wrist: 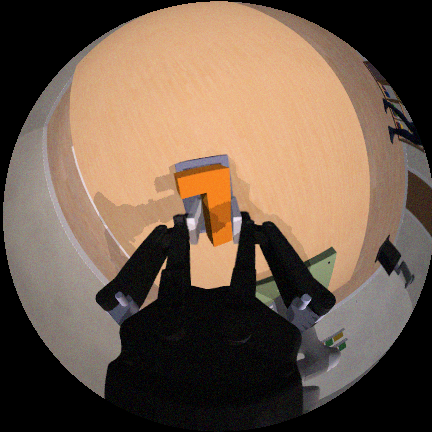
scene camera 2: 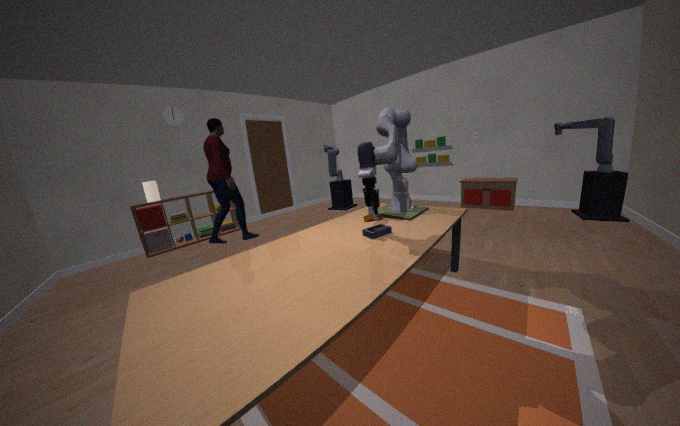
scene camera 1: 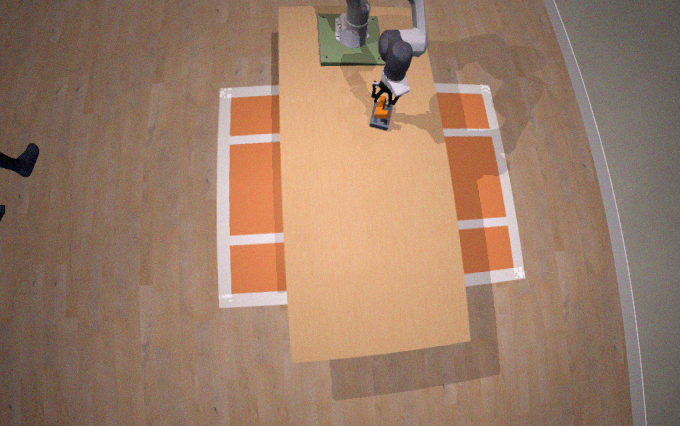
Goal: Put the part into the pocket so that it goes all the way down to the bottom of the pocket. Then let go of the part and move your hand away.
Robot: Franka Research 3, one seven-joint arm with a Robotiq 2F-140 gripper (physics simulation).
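A grey-blue pocket block is present. An orange L-shaped part is carried by my gripper, clear of everything else.
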